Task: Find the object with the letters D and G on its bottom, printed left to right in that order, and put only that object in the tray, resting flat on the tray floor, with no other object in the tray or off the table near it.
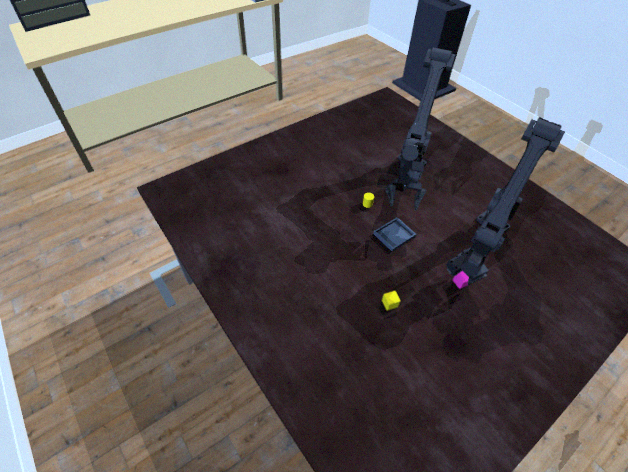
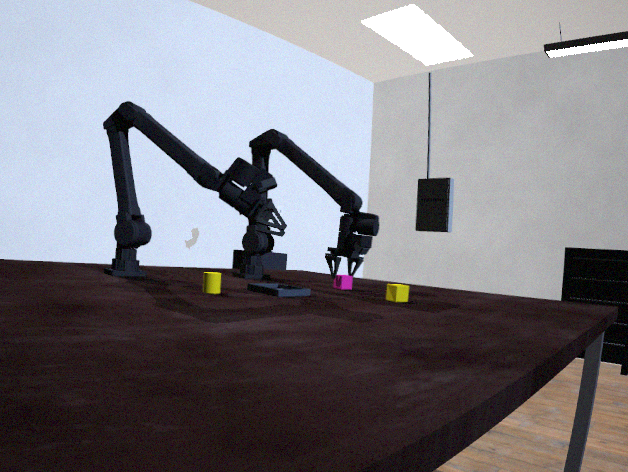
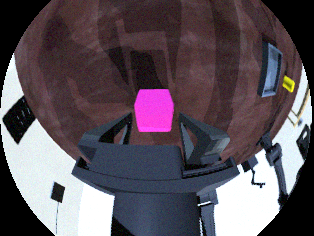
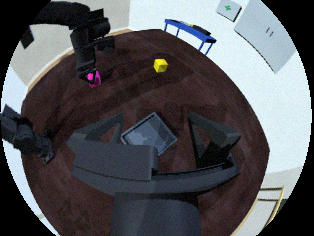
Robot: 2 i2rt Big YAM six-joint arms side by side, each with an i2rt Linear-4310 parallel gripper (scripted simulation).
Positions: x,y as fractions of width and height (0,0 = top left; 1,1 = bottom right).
I see my left gripper (image 3: 0.50,0.49), my right gripper (image 2: 0.45,0.49) and a magenta cube (image 3: 0.49,0.46).
My right gripper also shows in image 4 (image 4: 0.50,0.49).
